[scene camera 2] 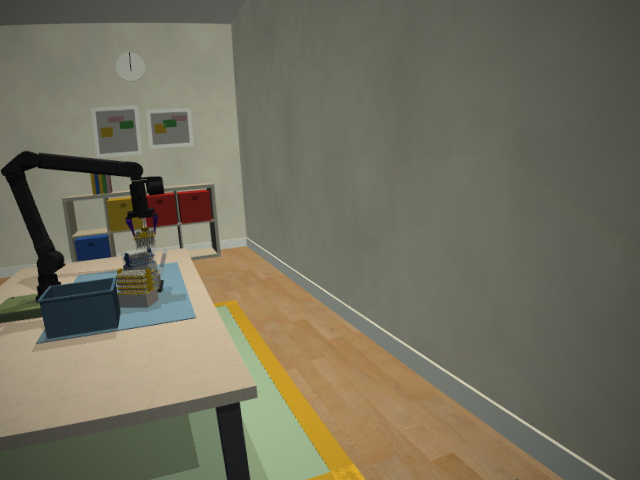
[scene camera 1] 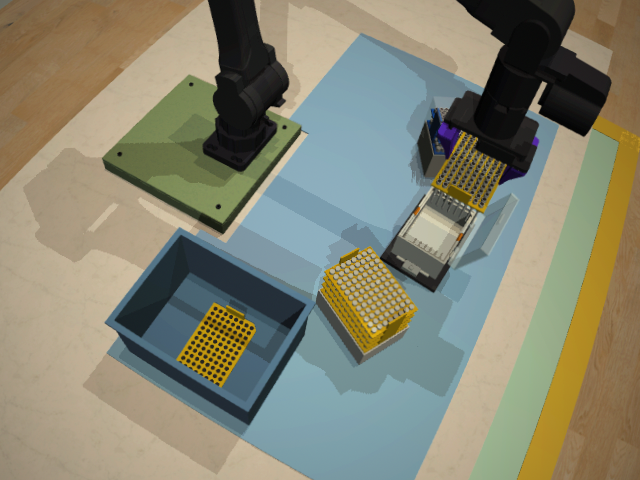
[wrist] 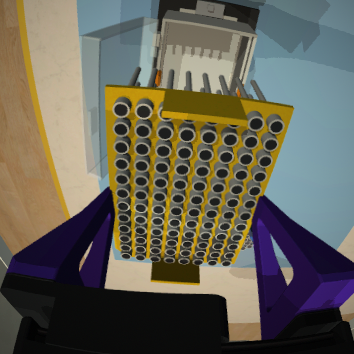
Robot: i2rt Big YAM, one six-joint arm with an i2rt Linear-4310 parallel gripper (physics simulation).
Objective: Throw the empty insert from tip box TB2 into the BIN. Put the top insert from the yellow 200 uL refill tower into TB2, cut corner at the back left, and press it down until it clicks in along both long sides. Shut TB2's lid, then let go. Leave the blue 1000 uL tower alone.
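Observation:
My gripper (scene camera 1: 480,155) (scene camera 2: 142,225) (wrist: 184,197) is shut on a yellow insert full of tips (scene camera 1: 470,165) (scene camera 2: 144,237) (wrist: 185,170), its purple fingers along the long sides. The insert hangs in the air, tips down, near TB2's back end. Its cut corner is hard to make out. TB2 (scene camera 1: 426,258) (wrist: 215,25) stands open and without an insert; its clear lid (scene camera 1: 493,227) (wrist: 120,65) leans outward. An empty yellow insert (scene camera 1: 217,343) lies in the BIN (scene camera 1: 258,289) (scene camera 2: 80,315). The yellow refill tower (scene camera 1: 369,294) (scene camera 2: 136,281) holds several stacked inserts.
The blue 1000 uL tower (scene camera 1: 433,149) (scene camera 2: 139,258) stands behind TB2, partly hidden by the gripper and held insert in scene camera 1. The arm's base is on a green board (scene camera 1: 155,155) at the left. A blue mat (scene camera 1: 320,155) lies beneath the boxes and towers.

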